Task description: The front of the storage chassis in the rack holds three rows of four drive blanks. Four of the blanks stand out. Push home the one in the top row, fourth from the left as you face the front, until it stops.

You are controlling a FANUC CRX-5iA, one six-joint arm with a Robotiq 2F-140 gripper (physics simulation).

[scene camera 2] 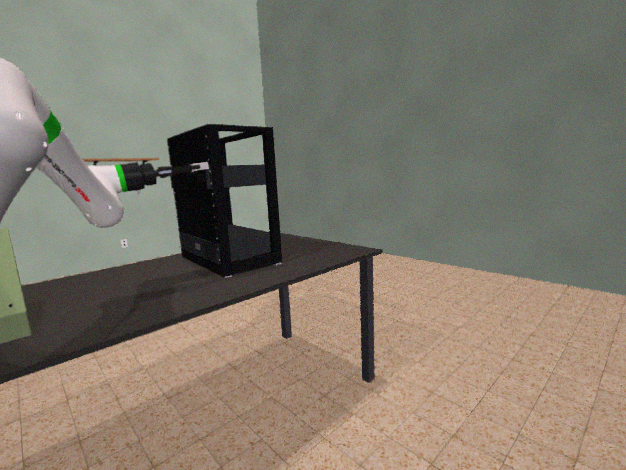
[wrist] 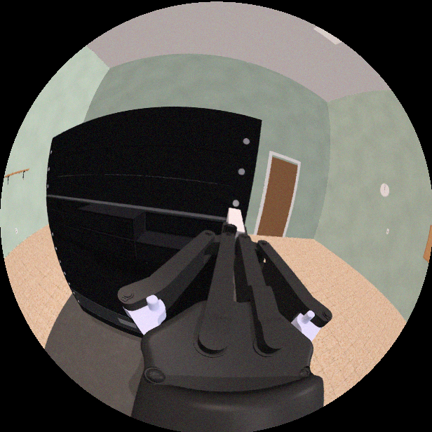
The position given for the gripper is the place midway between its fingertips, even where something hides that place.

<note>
In view: the gripper [wrist: 232, 217] and a black rack [scene camera 2: 208, 237].
The black rack is seen too in the wrist view [wrist: 108, 231].
</note>
